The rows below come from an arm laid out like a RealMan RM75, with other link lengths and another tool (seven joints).
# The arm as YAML. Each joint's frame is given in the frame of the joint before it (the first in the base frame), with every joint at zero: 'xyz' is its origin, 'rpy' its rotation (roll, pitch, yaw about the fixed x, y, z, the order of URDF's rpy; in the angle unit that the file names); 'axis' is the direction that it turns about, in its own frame. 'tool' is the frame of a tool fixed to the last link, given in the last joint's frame.
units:
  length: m
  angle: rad
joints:
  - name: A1
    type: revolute
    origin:
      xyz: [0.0, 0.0, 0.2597]
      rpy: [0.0, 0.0, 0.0]
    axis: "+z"
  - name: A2
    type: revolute
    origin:
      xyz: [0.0, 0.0, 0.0]
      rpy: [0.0, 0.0, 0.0]
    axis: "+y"
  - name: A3
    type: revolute
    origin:
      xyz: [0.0, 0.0, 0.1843]
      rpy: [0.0, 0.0, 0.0]
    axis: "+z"
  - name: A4
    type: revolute
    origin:
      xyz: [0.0, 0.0, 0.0]
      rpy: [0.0, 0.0, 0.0]
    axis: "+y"
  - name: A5
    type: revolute
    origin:
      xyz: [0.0, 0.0, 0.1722]
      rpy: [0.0, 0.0, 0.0]
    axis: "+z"
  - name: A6
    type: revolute
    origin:
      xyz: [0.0, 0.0, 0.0]
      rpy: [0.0, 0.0, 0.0]
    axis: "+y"
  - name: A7
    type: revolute
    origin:
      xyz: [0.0, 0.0, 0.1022]
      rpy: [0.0, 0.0, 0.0]
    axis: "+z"
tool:
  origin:
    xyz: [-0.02, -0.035, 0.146]
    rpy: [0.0, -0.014, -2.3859]
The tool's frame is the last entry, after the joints.
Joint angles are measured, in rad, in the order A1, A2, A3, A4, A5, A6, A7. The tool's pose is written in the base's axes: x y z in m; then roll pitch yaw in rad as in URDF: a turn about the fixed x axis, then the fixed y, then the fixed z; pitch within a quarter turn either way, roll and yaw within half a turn. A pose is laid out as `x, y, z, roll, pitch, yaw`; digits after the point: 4 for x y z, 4 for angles.
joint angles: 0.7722, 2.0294, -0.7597, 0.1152, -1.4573, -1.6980, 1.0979
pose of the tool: 0.0396, 0.3261, -0.0192, -2.1485, -0.4851, 1.5044
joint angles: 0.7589, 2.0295, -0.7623, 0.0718, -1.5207, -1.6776, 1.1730
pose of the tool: 0.0465, 0.3214, -0.0309, -2.1998, -0.4169, 1.5220
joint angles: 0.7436, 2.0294, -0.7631, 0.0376, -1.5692, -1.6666, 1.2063
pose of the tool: 0.0531, 0.3172, -0.0377, -2.2425, -0.3859, 1.5427
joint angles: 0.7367, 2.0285, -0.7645, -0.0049, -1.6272, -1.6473, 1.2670
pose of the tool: 0.0602, 0.3143, -0.0467, -2.2956, -0.3366, 1.5596
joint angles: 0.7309, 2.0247, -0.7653, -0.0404, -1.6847, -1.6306, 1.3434
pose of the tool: 0.0693, 0.3112, -0.0552, -2.3442, -0.2757, 1.5560
